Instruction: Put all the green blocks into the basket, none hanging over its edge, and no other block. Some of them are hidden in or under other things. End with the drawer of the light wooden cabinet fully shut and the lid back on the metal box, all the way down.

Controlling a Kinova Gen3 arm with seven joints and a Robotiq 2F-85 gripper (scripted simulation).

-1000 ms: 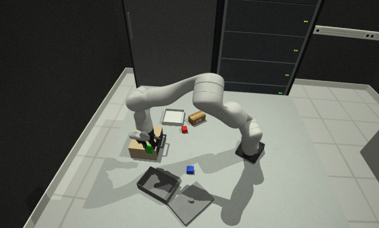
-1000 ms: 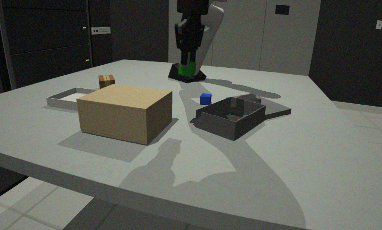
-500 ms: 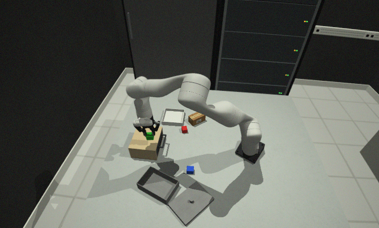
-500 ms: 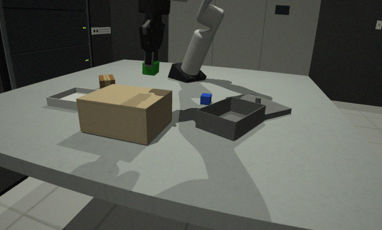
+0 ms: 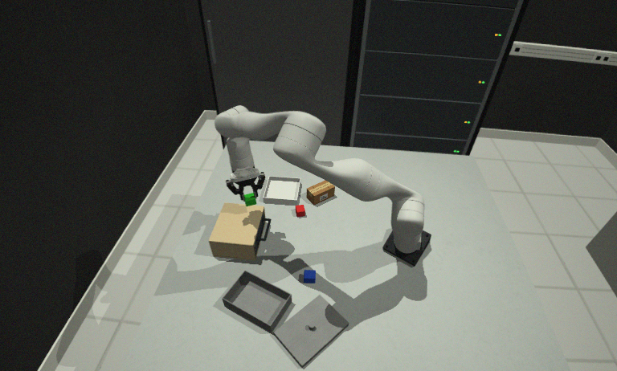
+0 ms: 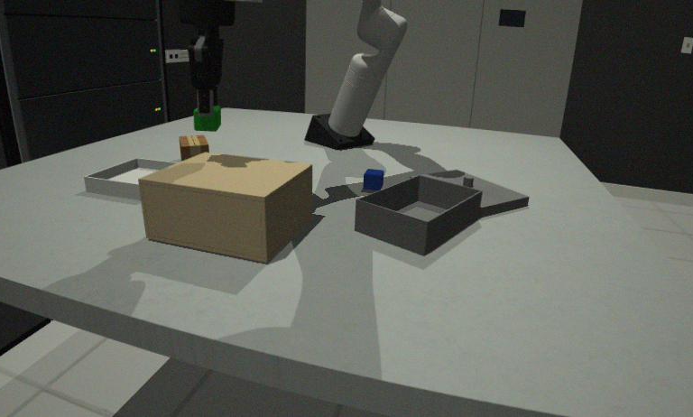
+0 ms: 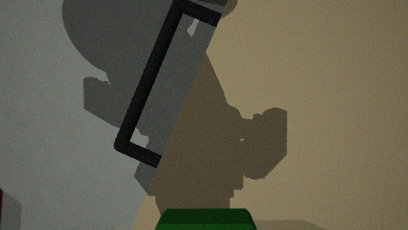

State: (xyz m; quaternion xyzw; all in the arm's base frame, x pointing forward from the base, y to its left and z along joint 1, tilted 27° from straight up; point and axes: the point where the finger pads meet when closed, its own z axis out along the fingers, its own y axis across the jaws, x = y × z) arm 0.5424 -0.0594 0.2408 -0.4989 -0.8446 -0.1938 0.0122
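The basket lies 5 cm behind my hand, 23 cm to the right of it and 17 cm below it. Also, from my hand: light wooden cabinet: 2 cm ahead, 6 cm to the left, 14 cm below; cabinet drawer: 1 cm ahead, 6 cm to the left, 14 cm below; red block: 16 cm behind, 13 cm to the right, 17 cm below.
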